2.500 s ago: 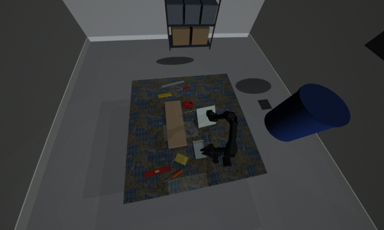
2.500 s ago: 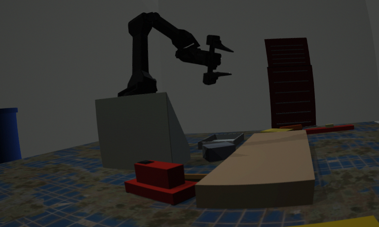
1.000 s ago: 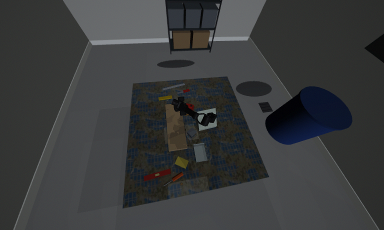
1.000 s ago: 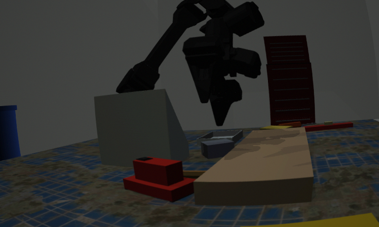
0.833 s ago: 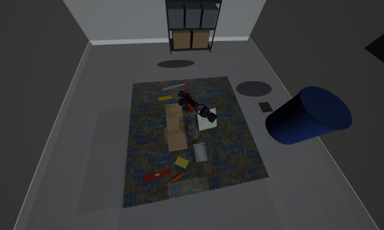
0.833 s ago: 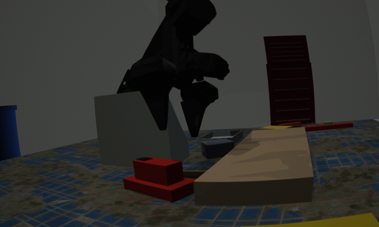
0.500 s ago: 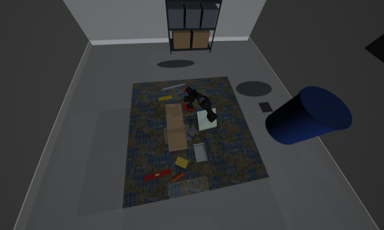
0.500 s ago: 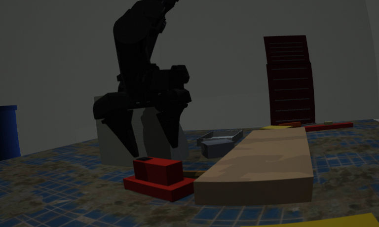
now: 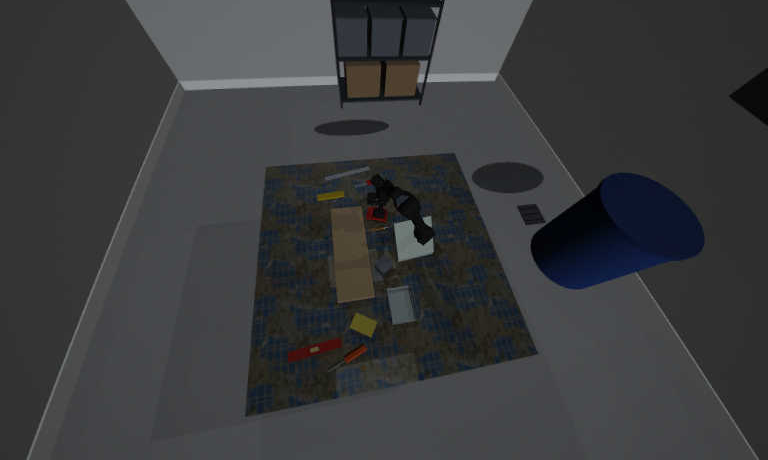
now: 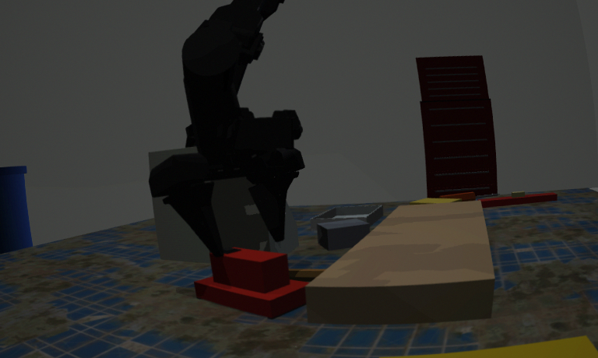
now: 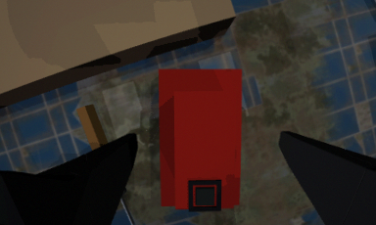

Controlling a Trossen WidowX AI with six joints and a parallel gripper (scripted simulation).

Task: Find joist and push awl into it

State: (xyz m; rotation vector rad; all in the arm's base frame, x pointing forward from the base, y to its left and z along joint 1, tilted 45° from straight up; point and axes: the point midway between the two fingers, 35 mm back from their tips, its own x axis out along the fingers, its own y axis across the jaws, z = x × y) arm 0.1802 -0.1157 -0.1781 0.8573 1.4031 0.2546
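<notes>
Right now my gripper tip is 20 mm past the red stud finder, 10 mm to the right of it and 20 mm above it. The rest, counted from my gripper tip: yellow bar (240 mm ahead, 170 mm to the right, 60 mm below); red-handled tool (20 mm ahead, 240 mm to the right, 60 mm below); awl (20 mm behind, 100 mm to the left, 60 mm below).
</notes>
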